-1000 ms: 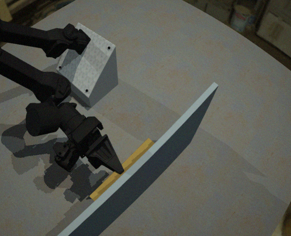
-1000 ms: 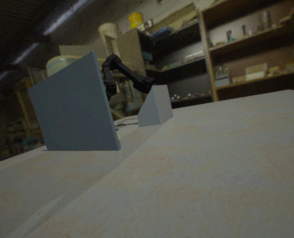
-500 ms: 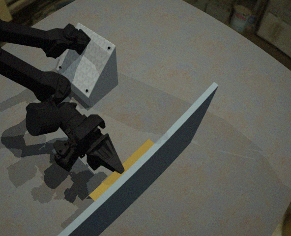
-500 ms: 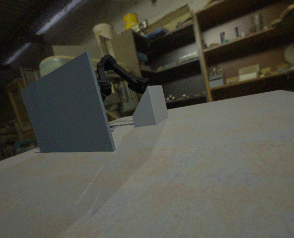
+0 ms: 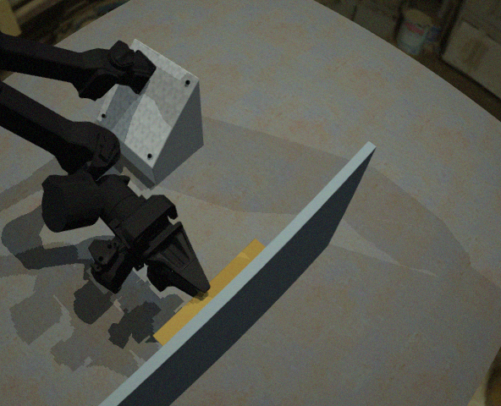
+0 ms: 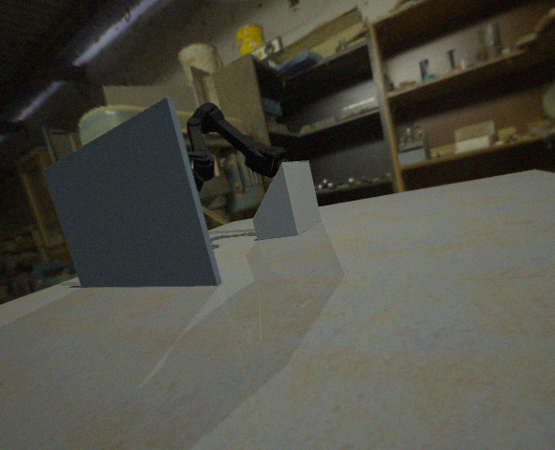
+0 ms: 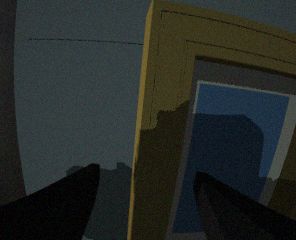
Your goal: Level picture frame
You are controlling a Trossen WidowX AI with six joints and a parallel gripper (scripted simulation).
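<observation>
Right now the picture frame is 6 cm below my gripper tip, 1 cm to the left of it and 1 cm ahead of it. Round my gripper tip: panel (6 cm below, 2 cm ahead, 1 cm to the left).
</observation>
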